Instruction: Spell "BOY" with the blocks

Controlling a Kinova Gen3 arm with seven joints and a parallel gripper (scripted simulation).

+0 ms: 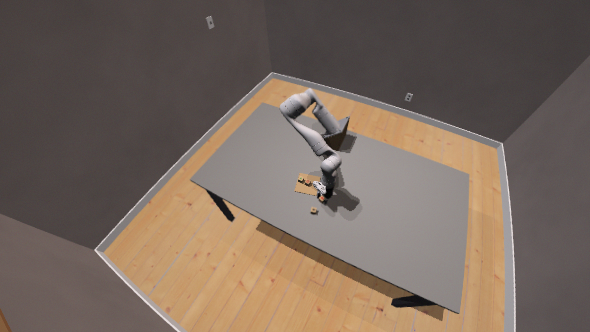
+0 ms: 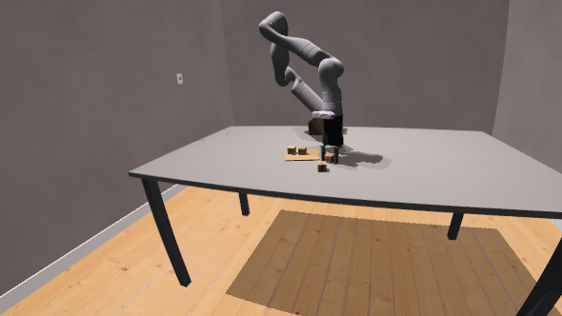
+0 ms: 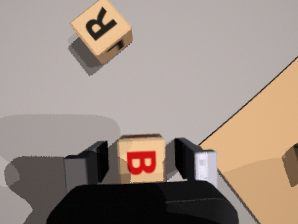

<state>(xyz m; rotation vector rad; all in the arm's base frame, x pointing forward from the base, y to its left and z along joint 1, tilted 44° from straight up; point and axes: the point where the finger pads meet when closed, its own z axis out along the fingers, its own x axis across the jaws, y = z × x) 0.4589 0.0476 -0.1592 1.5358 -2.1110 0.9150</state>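
My gripper is now 6 cm past the mat, 13 cm to the left of it and 2 cm above it. The rest, counted from my hand: R block: 9 cm ahead, 1 cm to the right.
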